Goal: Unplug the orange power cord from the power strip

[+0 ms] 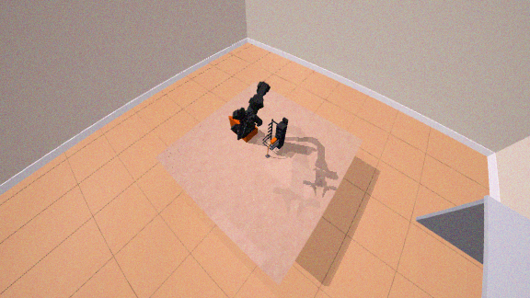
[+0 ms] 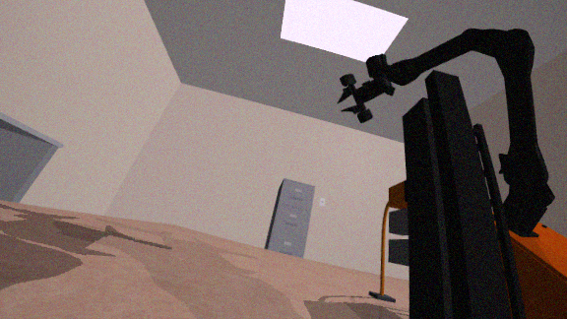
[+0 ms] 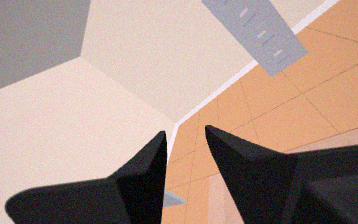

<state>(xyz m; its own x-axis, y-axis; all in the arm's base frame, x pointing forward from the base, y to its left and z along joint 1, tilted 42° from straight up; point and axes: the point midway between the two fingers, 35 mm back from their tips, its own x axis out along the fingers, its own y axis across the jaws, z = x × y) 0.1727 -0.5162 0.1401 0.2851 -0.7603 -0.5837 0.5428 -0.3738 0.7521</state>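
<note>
Right now my gripper tip is 20 mm short of the orange plug, 340 mm to the right of it and 410 mm above it.
</note>
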